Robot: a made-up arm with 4 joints.
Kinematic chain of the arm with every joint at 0, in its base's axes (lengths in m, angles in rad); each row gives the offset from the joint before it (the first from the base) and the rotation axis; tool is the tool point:
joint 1: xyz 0 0 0.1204 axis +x
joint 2: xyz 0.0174 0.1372 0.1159 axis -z
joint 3: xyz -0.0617 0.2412 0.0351 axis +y
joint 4: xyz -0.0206 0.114 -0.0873 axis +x
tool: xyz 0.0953 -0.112 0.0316
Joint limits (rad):
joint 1: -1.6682..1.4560
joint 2: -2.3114..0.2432
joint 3: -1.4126..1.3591
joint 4: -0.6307..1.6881
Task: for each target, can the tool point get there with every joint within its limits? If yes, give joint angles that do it. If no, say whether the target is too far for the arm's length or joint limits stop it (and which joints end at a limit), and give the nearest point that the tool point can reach.
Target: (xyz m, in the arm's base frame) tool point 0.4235 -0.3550 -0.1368
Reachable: no: joint limits stop it (at a limit: joint 1, joint 2) | nearest point 0.1742 -0.0532 -0.3157 | short by 0.430 m
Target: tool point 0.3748 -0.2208 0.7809
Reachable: no: too far | nearest point 0.2336 -0.1417 0.5755 | short by 0.261 m
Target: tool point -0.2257 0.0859 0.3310
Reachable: yes | joints 0.5240 -1.5066 -0.4496 -0.0607
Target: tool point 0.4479 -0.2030 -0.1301
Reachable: no: joint limits stop it (at a limit: joint 1, joint 2) | nearest point 0.2018 -0.0163 -0.3045 | short by 0.355 m
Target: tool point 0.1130 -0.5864 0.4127
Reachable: no: joint limits stop it (at a limit: joint 2, joint 3, joint 4) | nearest point -0.0668 -0.2437 0.2419 | short by 0.423 m
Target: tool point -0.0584 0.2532 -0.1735
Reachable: yes | joints -0.8200 -0.2371 0.1726 0.9051
